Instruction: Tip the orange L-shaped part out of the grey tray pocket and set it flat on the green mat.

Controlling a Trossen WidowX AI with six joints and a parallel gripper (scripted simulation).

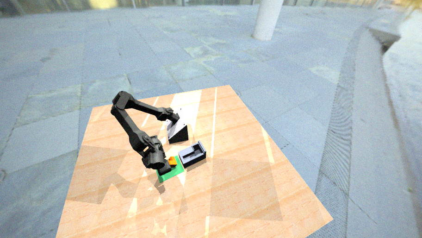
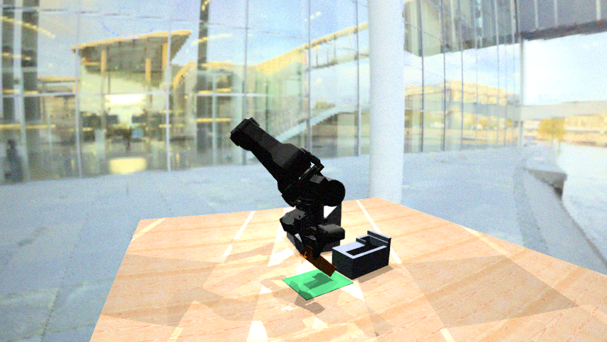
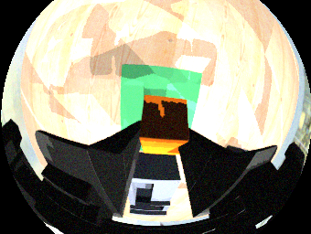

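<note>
Right now my gripper tip is 90 mm above the green mat and 20 mm to the right of it. From my gripper tip the other things lie so: orange L-shaped part: 30 mm to the left, 30 mm below, 20 mm behind.
</note>
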